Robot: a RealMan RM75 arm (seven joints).
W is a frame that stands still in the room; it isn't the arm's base.
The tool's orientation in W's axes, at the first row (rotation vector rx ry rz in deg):
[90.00, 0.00, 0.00]
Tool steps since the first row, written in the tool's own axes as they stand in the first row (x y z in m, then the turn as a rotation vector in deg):
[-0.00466, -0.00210, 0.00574, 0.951, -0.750, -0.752]
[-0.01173, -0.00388, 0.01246, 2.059, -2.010, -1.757]
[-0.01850, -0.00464, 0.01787, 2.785, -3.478, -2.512]
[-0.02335, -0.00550, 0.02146, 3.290, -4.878, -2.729]
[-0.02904, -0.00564, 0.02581, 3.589, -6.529, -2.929]
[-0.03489, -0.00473, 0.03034, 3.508, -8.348, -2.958]
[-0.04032, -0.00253, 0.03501, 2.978, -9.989, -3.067]
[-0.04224, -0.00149, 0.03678, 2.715, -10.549, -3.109]
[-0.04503, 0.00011, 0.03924, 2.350, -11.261, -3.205]
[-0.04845, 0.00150, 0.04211, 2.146, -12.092, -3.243]
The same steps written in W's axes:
[-0.00466, -0.00574, -0.00210, 0.951, 0.752, -0.750]
[-0.01173, -0.01246, -0.00388, 2.059, 1.757, -2.010]
[-0.01850, -0.01787, -0.00464, 2.785, 2.512, -3.478]
[-0.02335, -0.02146, -0.00550, 3.290, 2.729, -4.878]
[-0.02904, -0.02581, -0.00564, 3.589, 2.929, -6.529]
[-0.03489, -0.03034, -0.00473, 3.508, 2.958, -8.348]
[-0.04032, -0.03501, -0.00253, 2.978, 3.067, -9.989]
[-0.04224, -0.03678, -0.00149, 2.715, 3.109, -10.549]
[-0.04503, -0.03924, 0.00011, 2.350, 3.205, -11.261]
[-0.04845, -0.04211, 0.00150, 2.146, 3.243, -12.092]

